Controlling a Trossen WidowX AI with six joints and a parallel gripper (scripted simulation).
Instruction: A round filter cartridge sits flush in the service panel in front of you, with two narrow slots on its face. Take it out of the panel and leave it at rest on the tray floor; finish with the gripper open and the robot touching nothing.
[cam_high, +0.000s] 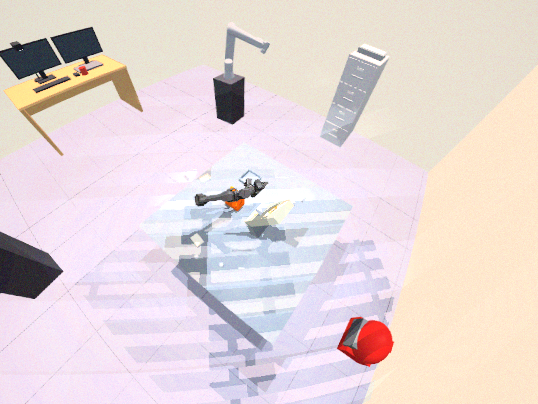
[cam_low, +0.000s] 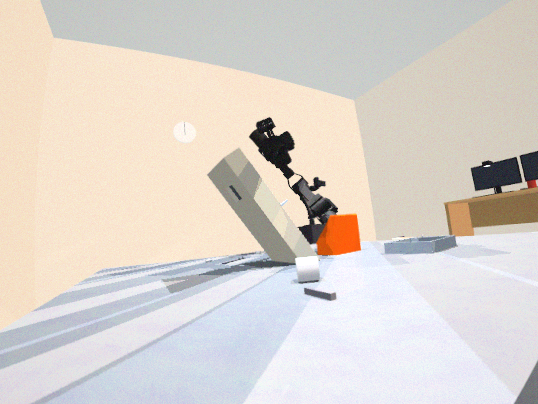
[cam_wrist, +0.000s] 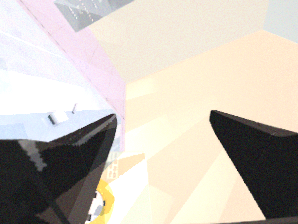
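Now: gripper tip 110 mm short of the filter cartridge, 50 mm to the left of it and 170 mm above it. Round my gripper tip: beige service panel: 60 mm ahead, 40 mm to the right, 240 mm below; then shallow grey tray: 300 mm behind, 270 mm to the left, 410 mm below.
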